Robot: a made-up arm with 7 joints.
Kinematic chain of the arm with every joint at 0, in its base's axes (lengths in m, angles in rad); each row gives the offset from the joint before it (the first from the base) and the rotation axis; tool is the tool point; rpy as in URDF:
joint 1: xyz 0 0 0.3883 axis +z
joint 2: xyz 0 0 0 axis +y
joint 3: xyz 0 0 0.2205 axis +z
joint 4: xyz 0.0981 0 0 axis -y
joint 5: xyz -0.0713 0 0.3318 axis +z
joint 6: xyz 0 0 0 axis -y
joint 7: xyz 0.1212 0 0 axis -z
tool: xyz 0 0 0 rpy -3.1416 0 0
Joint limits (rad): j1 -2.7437..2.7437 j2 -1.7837..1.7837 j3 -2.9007..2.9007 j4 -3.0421..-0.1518 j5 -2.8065..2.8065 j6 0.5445..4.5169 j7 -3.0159..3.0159
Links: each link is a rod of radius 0.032 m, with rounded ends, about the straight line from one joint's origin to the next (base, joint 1, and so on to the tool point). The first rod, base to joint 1, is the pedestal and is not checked.
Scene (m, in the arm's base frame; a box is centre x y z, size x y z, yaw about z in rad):
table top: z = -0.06
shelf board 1: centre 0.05 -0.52 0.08 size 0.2 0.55 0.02 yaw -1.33
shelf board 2: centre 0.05 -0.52 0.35 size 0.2 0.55 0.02 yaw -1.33
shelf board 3: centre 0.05 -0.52 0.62 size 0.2 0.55 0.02 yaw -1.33
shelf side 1: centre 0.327 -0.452 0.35 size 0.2 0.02 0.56 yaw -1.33
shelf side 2: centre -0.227 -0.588 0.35 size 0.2 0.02 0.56 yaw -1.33
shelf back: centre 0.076 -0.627 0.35 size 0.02 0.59 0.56 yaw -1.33
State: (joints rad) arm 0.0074 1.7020 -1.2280 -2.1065 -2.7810 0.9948 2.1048
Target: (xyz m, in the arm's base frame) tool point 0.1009 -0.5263 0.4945
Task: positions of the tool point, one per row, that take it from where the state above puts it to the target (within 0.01 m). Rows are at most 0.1 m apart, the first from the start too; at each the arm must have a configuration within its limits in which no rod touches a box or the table.
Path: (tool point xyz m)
1: 0.0941 -0.4639 0.2193
2: 0.0850 -0.4068 0.2166
3: 0.0673 -0.3466 0.2135
4: 0.0400 -0.2877 0.2156
5: 0.0296 -0.3215 0.3088
6: 0.0328 -0.3233 0.4059
7: 0.0442 -0.2954 0.4945
8: 0.0778 -0.3519 0.5012
9: 0.0987 -0.4121 0.5009
10: 0.1063 -0.4716 0.4974
11: 0.1009 -0.5263 0.4945

